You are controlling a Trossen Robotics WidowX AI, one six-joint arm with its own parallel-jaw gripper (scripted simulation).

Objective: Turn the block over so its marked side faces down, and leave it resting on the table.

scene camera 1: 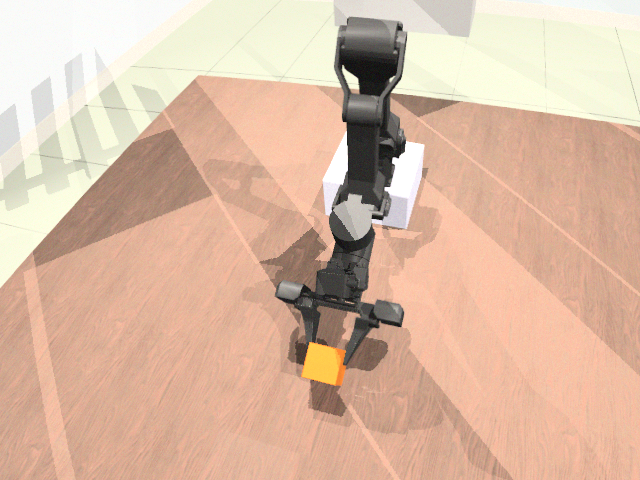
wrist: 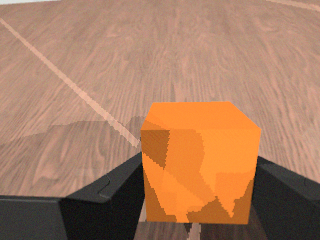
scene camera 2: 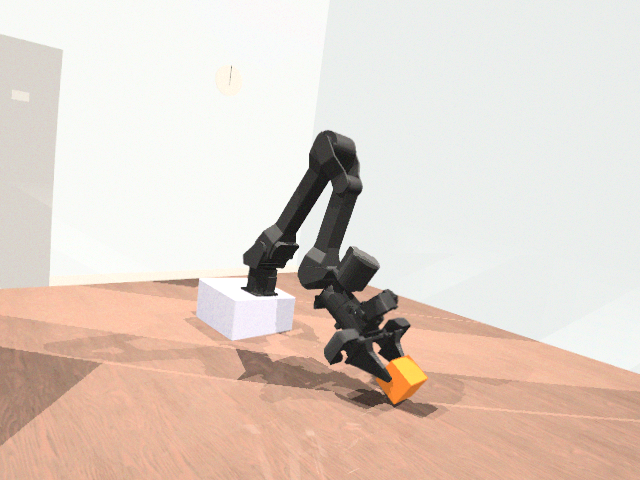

Labels:
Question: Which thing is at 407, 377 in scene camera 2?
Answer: A block.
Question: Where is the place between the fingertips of my gripper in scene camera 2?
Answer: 399, 377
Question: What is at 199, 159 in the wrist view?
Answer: A block.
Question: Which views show the block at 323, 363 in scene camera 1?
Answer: Scene camera 1, the wrist view and scene camera 2: all of them.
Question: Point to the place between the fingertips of my gripper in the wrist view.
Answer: At 193, 158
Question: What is my gripper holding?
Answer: A block.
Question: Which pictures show my gripper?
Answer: Scene camera 1, the wrist view and scene camera 2: all of them.

